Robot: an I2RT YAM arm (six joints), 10 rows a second.
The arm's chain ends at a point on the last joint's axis. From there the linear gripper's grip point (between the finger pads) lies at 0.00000 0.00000 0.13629 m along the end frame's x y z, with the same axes.
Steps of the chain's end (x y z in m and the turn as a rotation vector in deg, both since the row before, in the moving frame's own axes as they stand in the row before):
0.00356, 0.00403, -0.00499, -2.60, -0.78, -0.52
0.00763, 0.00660, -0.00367, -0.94, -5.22, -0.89
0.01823, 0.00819, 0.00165, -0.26, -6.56, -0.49
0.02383, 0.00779, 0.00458, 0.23, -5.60, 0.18
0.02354, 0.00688, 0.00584, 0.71, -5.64, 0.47
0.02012, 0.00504, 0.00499, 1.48, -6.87, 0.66
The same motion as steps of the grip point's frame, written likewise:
0.00173, 0.01022, -0.00514, -2.60, -0.78, -0.52
-0.00475, 0.00893, -0.00425, -0.94, -5.22, -0.89
0.00266, 0.00887, 0.00076, -0.26, -6.56, -0.49
0.01053, 0.00722, 0.00393, 0.23, -5.60, 0.18
0.01015, 0.00514, 0.00517, 0.71, -5.64, 0.47
0.00384, 0.00143, 0.00397, 1.48, -6.87, 0.66

